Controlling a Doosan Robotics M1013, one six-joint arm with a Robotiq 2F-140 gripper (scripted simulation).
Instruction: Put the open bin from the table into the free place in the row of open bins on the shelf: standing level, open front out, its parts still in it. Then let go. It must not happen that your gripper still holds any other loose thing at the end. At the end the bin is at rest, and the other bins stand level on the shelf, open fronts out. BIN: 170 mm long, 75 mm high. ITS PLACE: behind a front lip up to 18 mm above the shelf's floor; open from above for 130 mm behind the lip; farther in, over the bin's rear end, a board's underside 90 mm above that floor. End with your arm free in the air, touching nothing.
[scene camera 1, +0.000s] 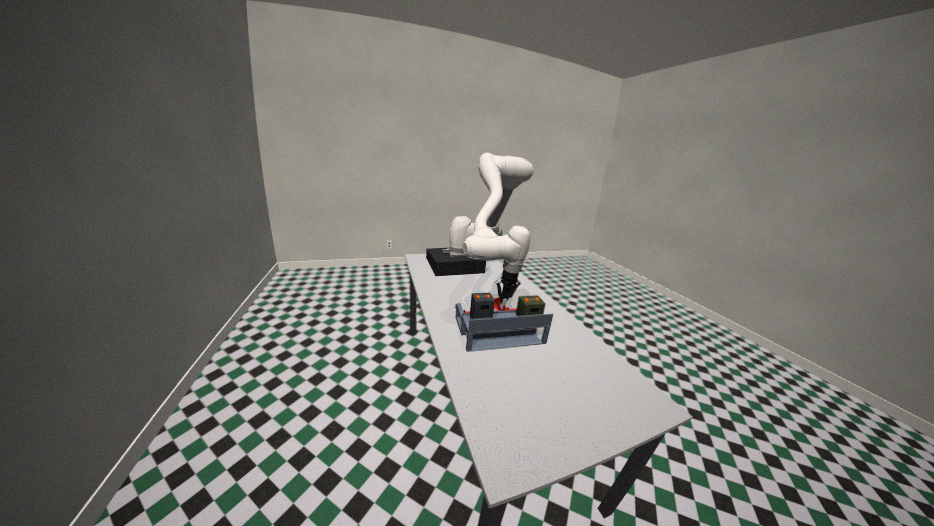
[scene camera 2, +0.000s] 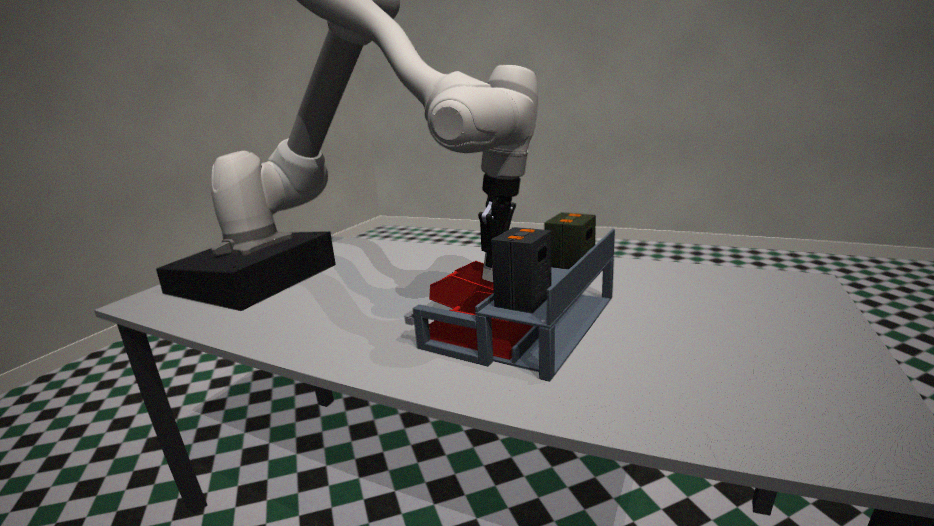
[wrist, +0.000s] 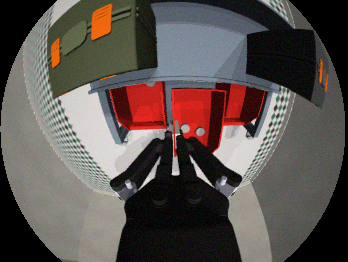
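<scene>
My gripper is in sight at (scene camera 2: 489, 279), and the wrist view has it too (wrist: 173, 126). I see a red open bin (scene camera 2: 451, 290) and a red open bin (wrist: 137, 107). There is also a red open bin (scene camera 2: 505, 334).
</scene>
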